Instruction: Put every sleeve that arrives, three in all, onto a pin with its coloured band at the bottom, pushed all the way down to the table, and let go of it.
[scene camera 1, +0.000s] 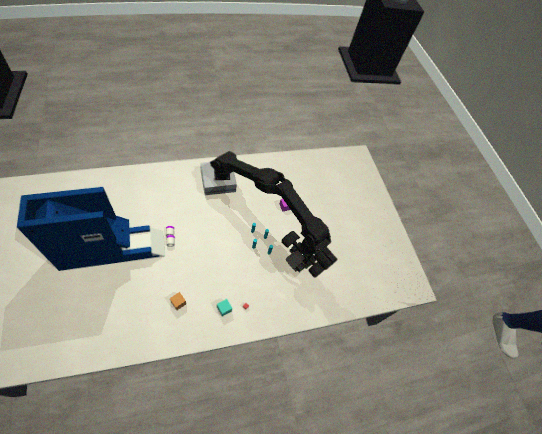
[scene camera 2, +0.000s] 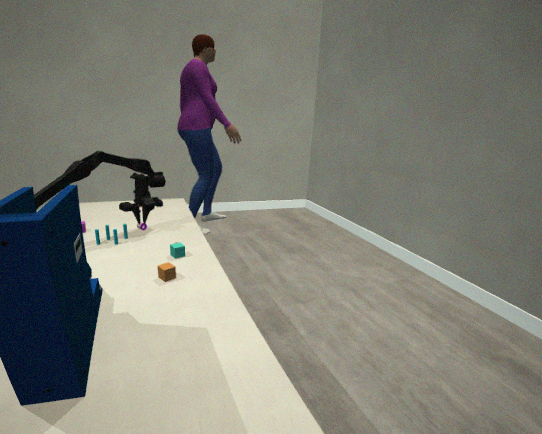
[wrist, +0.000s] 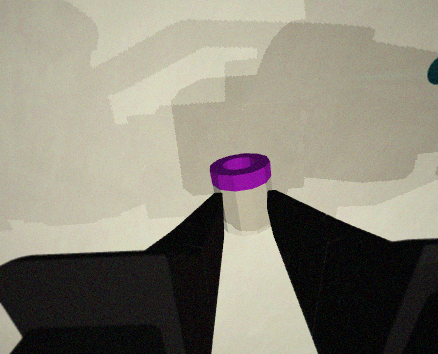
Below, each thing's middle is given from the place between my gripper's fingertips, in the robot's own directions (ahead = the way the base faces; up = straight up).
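Labels:
Measuring from my hand, I find the blue dispenser (scene camera 2: 55, 317) 140 mm above it, 100 mm behind it and 750 mm to the right of it.

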